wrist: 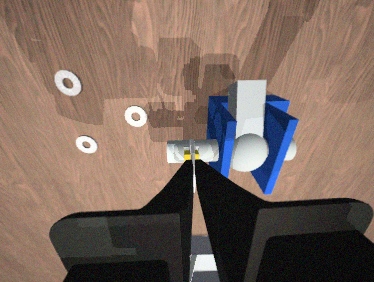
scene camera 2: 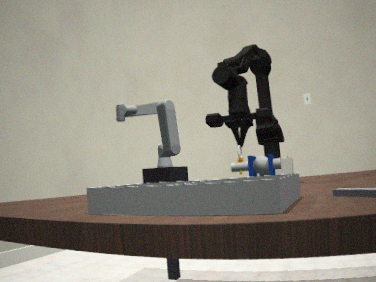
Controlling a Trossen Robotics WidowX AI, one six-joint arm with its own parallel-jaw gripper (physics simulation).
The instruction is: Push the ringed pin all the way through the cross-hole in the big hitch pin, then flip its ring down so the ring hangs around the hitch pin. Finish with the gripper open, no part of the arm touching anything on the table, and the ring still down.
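Places are measured from the arm's base along level axes (x right, y ahead, z up), in metres.
Pixels of known places: gripper, fingertip midpoint: (wrist: 193, 165) (scene camera 2: 240, 147).
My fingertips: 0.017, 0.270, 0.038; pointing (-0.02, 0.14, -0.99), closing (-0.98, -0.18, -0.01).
Observation:
For each thing: its top centre in the pictures, then the offset to it from my fingertips, as dx, dy, dz. "spot": a spot on its surface instead.
- blue bracket at a spot on its surface: (wrist: 282, 157) spot: -0.091, +0.002, -0.029
- ringed pin at its top centre: (wrist: 195, 189) (scene camera 2: 239, 144) -0.005, +0.018, +0.005
- grey block at a spot on its surface: (wrist: 250, 102) spot: -0.055, -0.038, -0.058
- long grey bin at its top centre: (scene camera 2: 198, 181) (wrist: 192, 273) -0.080, +0.408, -0.079
The big light-grey hitch pin (scene camera 2: 262, 163) (wrist: 176, 151) lies level through the blue bracket (scene camera 2: 252, 166) (wrist: 282, 157). The ringed pin (scene camera 2: 240, 160) (wrist: 187, 155) stands upright in the cross-hole near the hitch pin's free end. Its yellow-orange head is on top of the hitch pin, and a yellow tip shows below it in the scene view. Its thin ring stands up above the head, edge-on in the wrist view. My gripper (scene camera 2: 240, 144) (wrist: 193, 165) points down and is shut on the ring, just above the head; the fingertips partly hide the ring.
Several white washers (wrist: 68, 83) (wrist: 135, 116) (wrist: 86, 144) lie left of the hitch pin. A grey block (wrist: 250, 102) is at the bracket. A long grey bin (scene camera 2: 190, 200) stands in front. A second grey arm (scene camera 2: 169, 127) on a black base is at the left.

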